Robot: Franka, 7 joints.
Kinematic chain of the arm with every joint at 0, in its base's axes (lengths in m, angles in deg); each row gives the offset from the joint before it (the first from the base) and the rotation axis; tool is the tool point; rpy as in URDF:
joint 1: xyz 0 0 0.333 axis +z
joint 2: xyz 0 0 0 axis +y
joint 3: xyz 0 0 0.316 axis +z
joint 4: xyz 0.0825 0 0 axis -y
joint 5: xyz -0.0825 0 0.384 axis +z
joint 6: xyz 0 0 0 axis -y
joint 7: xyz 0.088 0 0 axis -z
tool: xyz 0 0 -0.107 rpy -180 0 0
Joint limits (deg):
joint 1: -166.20..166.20
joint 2: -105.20..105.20
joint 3: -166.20..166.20
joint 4: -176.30..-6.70
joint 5: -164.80..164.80
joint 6: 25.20..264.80
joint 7: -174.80..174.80
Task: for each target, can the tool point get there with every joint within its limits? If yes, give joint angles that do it. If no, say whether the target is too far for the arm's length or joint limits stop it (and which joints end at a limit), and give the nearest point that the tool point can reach.
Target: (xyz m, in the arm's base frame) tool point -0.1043 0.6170 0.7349
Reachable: yes | joints -93.23 -74.65 -60.01 -41.69 -65.79 230.92 -37.91
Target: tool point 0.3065 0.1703 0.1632
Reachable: yes | joints 18.85 24.92 13.34 -131.68 -13.09 76.41 7.78
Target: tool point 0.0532 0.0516 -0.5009
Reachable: no: joint limits stop it (at a limit: joint 2) | nearest point 0.0899 0.0872 -0.3367 | short by 0.172 m
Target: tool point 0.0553 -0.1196 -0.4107
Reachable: no: joint limits stop it (at a limit: joint 2) | nearest point 0.0626 -0.1355 -0.3436 | short by 0.069 m
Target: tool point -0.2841 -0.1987 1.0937
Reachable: yes | joints -91.61 28.17 -114.39 -46.73 30.24 182.11 39.12
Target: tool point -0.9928 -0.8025 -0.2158
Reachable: no: too far | nearest point -0.6129 -0.4955 -0.0058 | short by 0.532 m
